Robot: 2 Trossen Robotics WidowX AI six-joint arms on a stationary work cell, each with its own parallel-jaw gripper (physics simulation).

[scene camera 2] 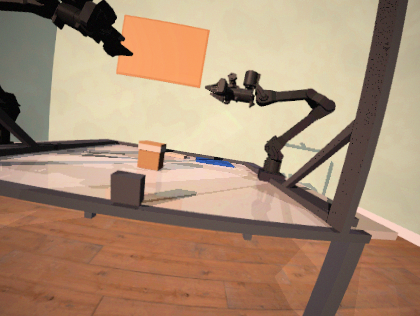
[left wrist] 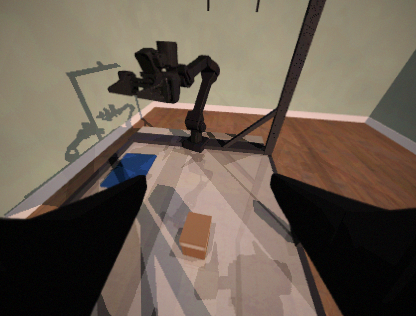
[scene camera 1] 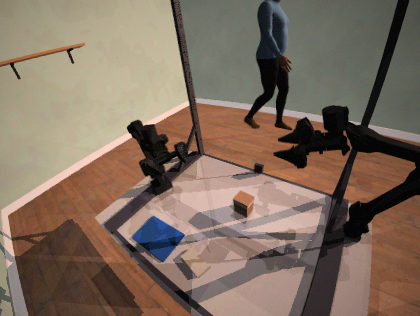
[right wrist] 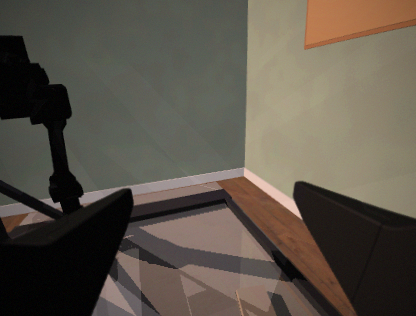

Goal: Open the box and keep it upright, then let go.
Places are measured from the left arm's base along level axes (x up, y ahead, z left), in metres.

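Pixels of known places: left gripper, fingertip midpoint: [scene camera 2: 129,48] [left wrist: 209,180] [scene camera 1: 276,146]; right gripper, fingertip midpoint: [scene camera 2: 207,90] [left wrist: 122,92] [scene camera 1: 174,168] [right wrist: 214,192]; left arm's base at its link origin: [scene camera 1: 352,231]; right arm's base at its link origin: [scene camera 2: 271,171] [left wrist: 196,139] [scene camera 1: 160,181].
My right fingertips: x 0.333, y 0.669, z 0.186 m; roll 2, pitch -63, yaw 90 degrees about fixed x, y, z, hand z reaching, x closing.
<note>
For each thing: its top centre in the pictures, then the offset to it from my right fingertips. "spot": a spot on its surface instead.
- box at its top centre: [left wrist: 196,227] [scene camera 2: 153,142] [scene camera 1: 243,197] dx -0.263, dy -0.188, dz -0.169 m
- blue flat square at a spot on its surface: [scene camera 1: 158,238] spot: dx -0.345, dy +0.111, dz +0.126 m
- thin cream piece at its top centre: [right wrist: 259,312] [scene camera 1: 194,260] [scene camera 2: 176,153] dx -0.338, dy -0.093, dz +0.147 m
- small dark cube at its top centre: [scene camera 2: 129,173] [scene camera 1: 259,164] dx -0.296, dy -0.187, dz -0.462 m
The box [scene camera 1: 243,204] [scene camera 2: 151,155] [left wrist: 195,235], orange-brown with a pale band below its lid, stands upright on the table with the lid down. My left gripper [scene camera 1: 276,146] [scene camera 2: 123,51] [left wrist: 209,180] is open and empty, high above the table and apart from the box. My right gripper [scene camera 2: 208,93] [left wrist: 122,92] [right wrist: 214,192] is open and empty, also high above the table and apart from the box. The box does not show in the right wrist view.
A blue flat square [scene camera 1: 158,238] [scene camera 2: 215,162] [left wrist: 138,164] and a thin cream piece [scene camera 1: 196,263] lie on the table. A small dark cube [scene camera 1: 258,168] [scene camera 2: 127,188] sits at the table's edge. Frame posts [scene camera 1: 186,75] [scene camera 2: 367,110] rise at corners. A person [scene camera 1: 273,30] stands beyond the table.
</note>
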